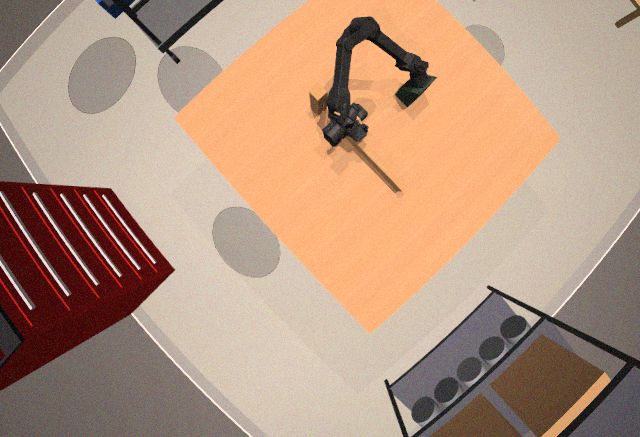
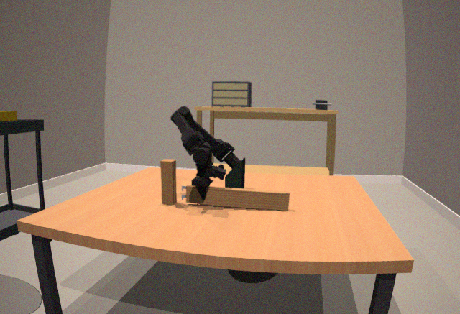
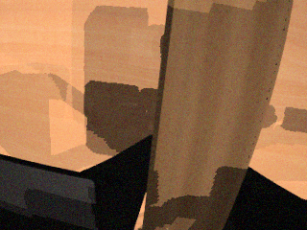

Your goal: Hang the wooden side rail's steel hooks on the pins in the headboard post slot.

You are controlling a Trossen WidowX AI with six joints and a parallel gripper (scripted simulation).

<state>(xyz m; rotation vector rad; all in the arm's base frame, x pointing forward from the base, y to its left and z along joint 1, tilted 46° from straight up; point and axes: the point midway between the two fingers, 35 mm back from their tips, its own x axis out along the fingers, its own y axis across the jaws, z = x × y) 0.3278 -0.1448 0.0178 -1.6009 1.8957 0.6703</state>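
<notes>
Now: gripper tip 15 cm to the left of the headboard post, 6 cm below it and 1 cm past it.
</notes>
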